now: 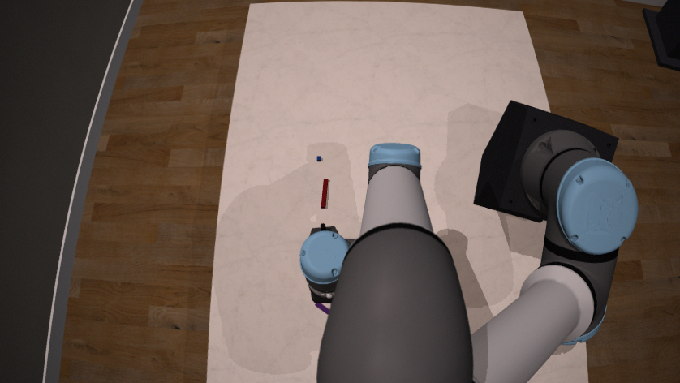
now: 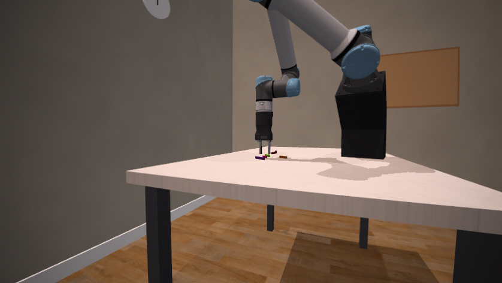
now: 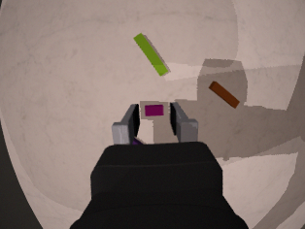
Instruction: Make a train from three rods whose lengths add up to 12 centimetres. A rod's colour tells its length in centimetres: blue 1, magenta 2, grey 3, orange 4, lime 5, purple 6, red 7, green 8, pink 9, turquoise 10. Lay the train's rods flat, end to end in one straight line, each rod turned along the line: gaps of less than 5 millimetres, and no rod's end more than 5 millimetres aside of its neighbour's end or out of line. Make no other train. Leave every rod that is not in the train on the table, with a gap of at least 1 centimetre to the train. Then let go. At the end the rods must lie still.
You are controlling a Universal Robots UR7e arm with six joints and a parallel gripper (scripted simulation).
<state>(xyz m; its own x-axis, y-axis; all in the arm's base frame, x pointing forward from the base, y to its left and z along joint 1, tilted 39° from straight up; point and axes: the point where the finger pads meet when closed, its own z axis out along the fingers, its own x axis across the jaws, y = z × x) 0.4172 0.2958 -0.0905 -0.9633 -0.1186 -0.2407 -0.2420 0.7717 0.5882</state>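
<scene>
My hand is 30 mm above the magenta rod. The rest, counted from my hand: orange rod: 80 mm behind, 30 mm to the right, 30 mm below; then purple rod: 60 mm to the left, 30 mm below; then lime rod: 20 mm ahead, 60 mm to the right, 30 mm below.
</scene>
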